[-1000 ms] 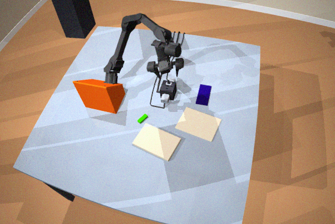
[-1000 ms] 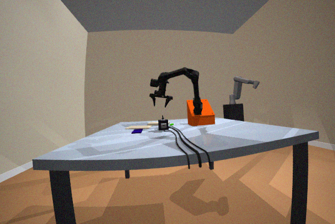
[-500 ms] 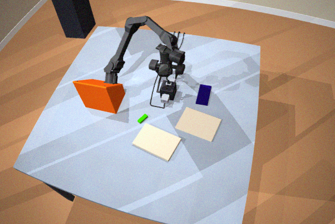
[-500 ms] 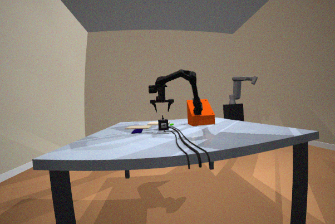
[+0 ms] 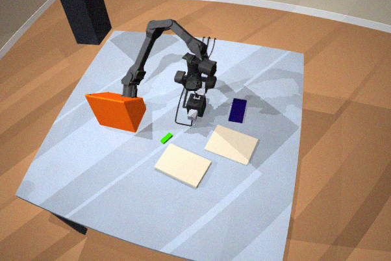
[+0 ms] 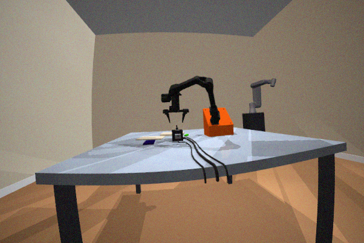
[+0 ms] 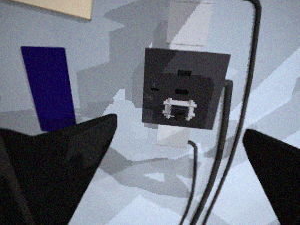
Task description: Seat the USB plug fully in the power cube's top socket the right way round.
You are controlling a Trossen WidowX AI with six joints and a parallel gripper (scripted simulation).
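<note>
My gripper tip is now 40 mm above the USB plug. From my gripper tip the other things lie so: green block (210 mm to the right, 120 mm below, 100 mm behind); dark blue block (200 mm ahead, 120 mm below, 30 mm to the left).
</note>
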